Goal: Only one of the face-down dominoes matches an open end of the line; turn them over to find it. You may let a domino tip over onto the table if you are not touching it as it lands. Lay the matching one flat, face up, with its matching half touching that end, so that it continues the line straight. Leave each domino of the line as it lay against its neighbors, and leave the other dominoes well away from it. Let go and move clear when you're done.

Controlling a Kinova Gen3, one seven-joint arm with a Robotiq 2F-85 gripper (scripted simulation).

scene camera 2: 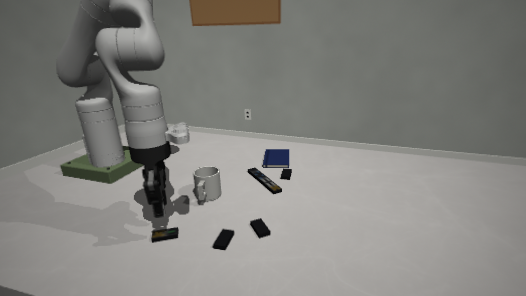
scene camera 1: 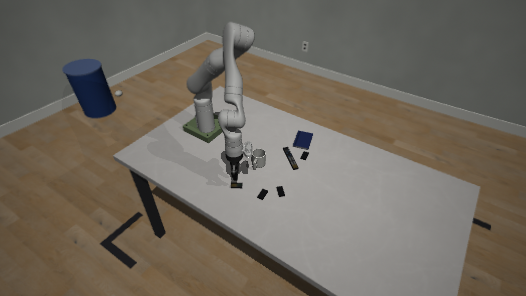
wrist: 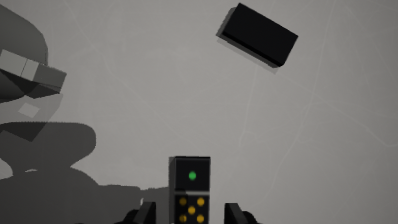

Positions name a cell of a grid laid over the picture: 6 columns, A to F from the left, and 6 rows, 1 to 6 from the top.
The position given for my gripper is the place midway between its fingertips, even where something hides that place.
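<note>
White mug (scene camera 2: C4) in sight. My gripper (scene camera 2: B5) too.
</note>
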